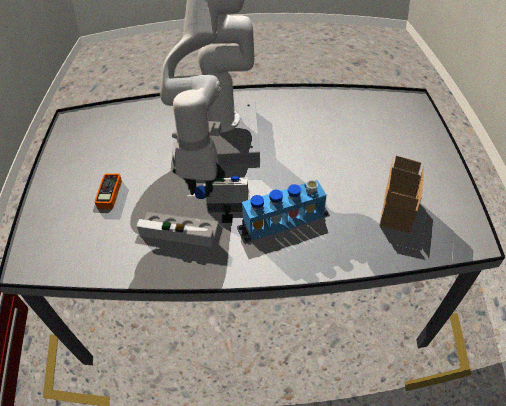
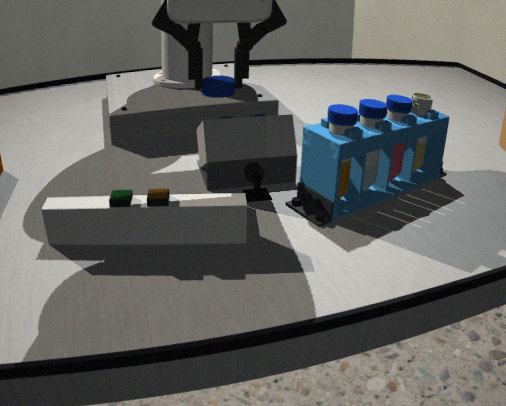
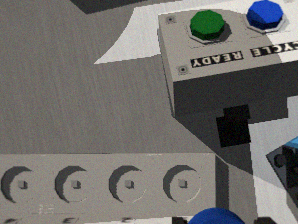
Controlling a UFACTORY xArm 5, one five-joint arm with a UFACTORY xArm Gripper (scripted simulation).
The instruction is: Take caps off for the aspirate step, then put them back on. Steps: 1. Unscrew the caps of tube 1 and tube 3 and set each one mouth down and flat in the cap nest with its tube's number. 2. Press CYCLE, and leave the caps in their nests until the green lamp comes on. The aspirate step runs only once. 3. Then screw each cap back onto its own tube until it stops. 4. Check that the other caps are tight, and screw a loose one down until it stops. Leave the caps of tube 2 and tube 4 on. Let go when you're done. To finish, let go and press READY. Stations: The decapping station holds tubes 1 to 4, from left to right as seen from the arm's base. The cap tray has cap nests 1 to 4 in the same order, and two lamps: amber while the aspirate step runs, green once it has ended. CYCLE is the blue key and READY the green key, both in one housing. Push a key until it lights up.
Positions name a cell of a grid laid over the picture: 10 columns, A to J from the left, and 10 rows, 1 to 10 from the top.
Observation:
In view: the gripper (image 2: E3), a cardboard box (image 1: H6) and a key housing (image 3: I3).
The gripper shows as well in image 1 (image 1: D5). Image 3 misses the cardboard box: it is out of frame.

